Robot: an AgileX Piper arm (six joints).
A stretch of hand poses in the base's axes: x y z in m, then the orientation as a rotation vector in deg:
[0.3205, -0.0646, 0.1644, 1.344, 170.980, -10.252]
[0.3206, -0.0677, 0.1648, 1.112, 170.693, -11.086]
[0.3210, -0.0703, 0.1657, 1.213, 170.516, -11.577]
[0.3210, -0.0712, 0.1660, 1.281, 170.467, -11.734]
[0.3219, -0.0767, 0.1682, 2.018, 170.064, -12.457]
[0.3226, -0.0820, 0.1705, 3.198, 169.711, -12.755]
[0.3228, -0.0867, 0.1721, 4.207, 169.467, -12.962]
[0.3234, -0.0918, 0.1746, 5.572, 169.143, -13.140]
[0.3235, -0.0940, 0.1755, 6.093, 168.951, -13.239]
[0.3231, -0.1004, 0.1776, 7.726, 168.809, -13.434]
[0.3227, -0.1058, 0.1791, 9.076, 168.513, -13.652]
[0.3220, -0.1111, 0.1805, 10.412, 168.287, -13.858]
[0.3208, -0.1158, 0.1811, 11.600, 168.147, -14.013]
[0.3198, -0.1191, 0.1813, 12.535, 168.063, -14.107]
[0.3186, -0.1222, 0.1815, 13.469, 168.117, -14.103]
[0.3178, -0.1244, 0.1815, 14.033, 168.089, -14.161]
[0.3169, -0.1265, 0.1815, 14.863, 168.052, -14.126]
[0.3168, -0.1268, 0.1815, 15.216, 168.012, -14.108]
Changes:
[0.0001, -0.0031, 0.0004, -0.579, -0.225, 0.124]
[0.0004, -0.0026, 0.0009, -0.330, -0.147, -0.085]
[0.0000, -0.0009, 0.0003, -0.103, -0.041, -0.051]
[0.0009, -0.0055, 0.0022, -0.463, -0.376, -0.509]
[0.0007, -0.0053, 0.0023, -0.154, -0.369, -0.784]
[0.0002, -0.0047, 0.0016, -0.096, -0.255, -0.673]
[0.0006, -0.0051, 0.0025, -0.062, -0.339, -0.908]
[0.0001, -0.0022, 0.0009, -0.050, -0.192, -0.346]
[-0.0004, -0.0064, 0.0021, -0.040, -0.145, -1.102]
[-0.0004, -0.0054, 0.0015, -0.087, -0.280, -0.909]
[-0.0007, -0.0053, 0.0014, -0.073, -0.202, -0.904]
[-0.0012, -0.0047, 0.0006, -0.039, -0.114, -0.805]
[-0.0010, -0.0033, 0.0002, -0.008, -0.061, -0.633]
[-0.0012, -0.0031, 0.0002, 0.074, 0.067, -0.630]
[-0.0008, -0.0022, 0.0000, -0.003, -0.009, -0.383]
[-0.0009, -0.0021, 0.0000, 0.076, -0.022, -0.555]
[-0.0001, -0.0003, 0.0000, 0.031, -0.032, -0.236]

